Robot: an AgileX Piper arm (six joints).
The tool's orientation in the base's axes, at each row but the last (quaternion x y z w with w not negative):
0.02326 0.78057 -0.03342 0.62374
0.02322 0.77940 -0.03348 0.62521
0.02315 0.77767 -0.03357 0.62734
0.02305 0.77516 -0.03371 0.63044
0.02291 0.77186 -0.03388 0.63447
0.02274 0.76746 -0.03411 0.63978
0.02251 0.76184 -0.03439 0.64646
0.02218 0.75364 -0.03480 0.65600
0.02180 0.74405 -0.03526 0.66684
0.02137 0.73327 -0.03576 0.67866
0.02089 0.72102 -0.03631 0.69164
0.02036 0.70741 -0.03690 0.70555
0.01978 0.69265 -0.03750 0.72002
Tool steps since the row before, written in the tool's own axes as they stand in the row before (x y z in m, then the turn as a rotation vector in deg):
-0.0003 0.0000 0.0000 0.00 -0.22 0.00
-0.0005 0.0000 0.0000 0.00 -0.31 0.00
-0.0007 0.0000 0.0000 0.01 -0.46 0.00
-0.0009 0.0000 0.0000 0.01 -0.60 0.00
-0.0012 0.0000 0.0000 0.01 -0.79 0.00
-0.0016 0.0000 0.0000 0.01 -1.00 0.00
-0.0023 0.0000 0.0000 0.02 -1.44 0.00
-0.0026 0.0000 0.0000 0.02 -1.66 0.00
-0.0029 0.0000 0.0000 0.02 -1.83 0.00
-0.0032 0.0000 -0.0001 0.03 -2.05 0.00
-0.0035 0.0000 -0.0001 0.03 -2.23 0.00
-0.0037 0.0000 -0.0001 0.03 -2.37 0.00
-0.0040 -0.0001 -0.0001 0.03 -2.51 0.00
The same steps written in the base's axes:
0.0001 0.0000 0.0003 -0.02 -0.22 0.01
0.0001 0.0000 0.0005 -0.02 -0.31 0.01
0.0001 0.0000 0.0007 -0.04 -0.46 0.00
0.0002 0.0000 0.0009 -0.05 -0.60 0.00
0.0002 0.0000 0.0012 -0.06 -0.79 0.01
0.0003 0.0000 0.0016 -0.08 -1.00 0.01
0.0004 0.0000 0.0023 -0.12 -1.44 0.01
0.0004 0.0000 0.0026 -0.13 -1.65 0.02
0.0003 0.0000 0.0029 -0.15 -1.82 0.02
0.0001 0.0001 0.0032 -0.17 -2.04 0.02
0.0000 0.0001 0.0035 -0.18 -2.22 0.02
-0.0001 0.0001 0.0037 -0.19 -2.36 0.03
-0.0003 0.0000 0.0040 -0.20 -2.50 0.03

